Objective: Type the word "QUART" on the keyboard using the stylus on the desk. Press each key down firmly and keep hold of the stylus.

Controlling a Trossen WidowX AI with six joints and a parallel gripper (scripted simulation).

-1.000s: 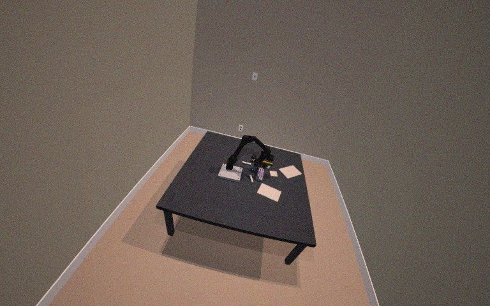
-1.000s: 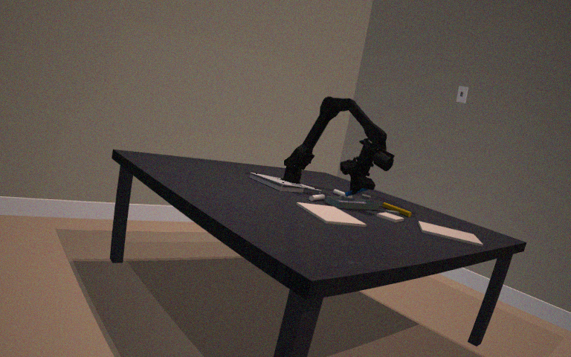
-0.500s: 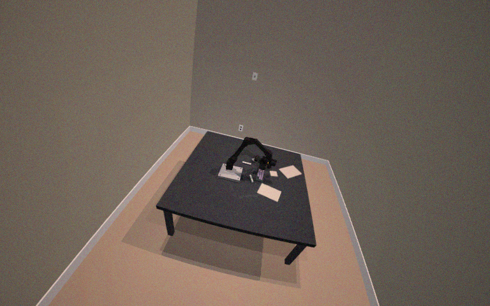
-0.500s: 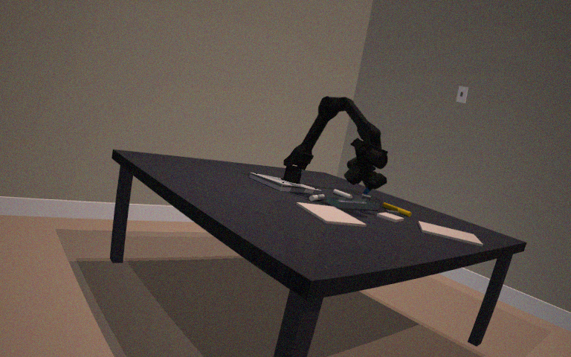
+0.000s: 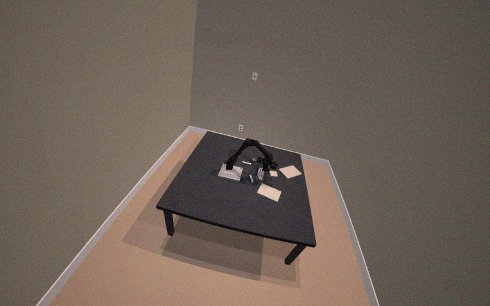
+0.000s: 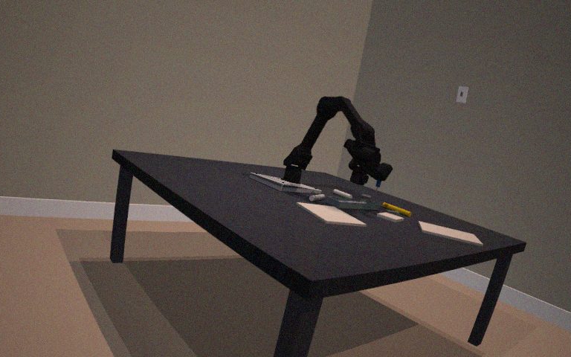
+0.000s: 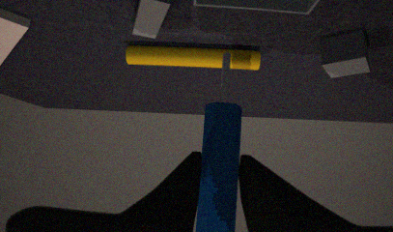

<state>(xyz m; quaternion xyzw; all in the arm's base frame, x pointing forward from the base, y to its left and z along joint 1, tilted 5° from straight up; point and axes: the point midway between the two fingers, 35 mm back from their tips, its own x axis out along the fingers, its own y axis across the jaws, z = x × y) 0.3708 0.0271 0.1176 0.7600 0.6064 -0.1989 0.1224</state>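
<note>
The white block is 110 mm ahead of my gripper tip, 50 mm to the right of it and 110 mm below it. Also, from my gripper tip: blue stylus (10 mm below); yellow cylinder (50 mm ahead, 120 mm to the left, 110 mm below); grey stylus tip (50 mm below).
</note>
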